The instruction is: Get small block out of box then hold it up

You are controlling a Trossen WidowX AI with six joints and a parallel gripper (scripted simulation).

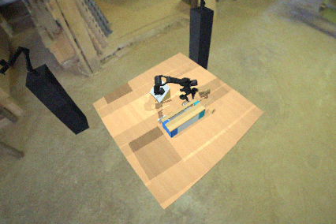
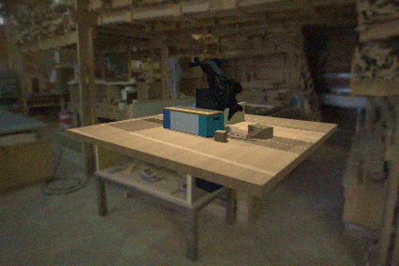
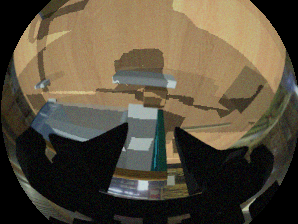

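Now: gripper tip 10 mm past the small tan block and 60 mm above it. Also, from my gripper tip: larger tan block 60 mm behind, 210 mm to the left, 40 mm below; box 80 mm ahead, 160 mm to the right, 10 mm below.
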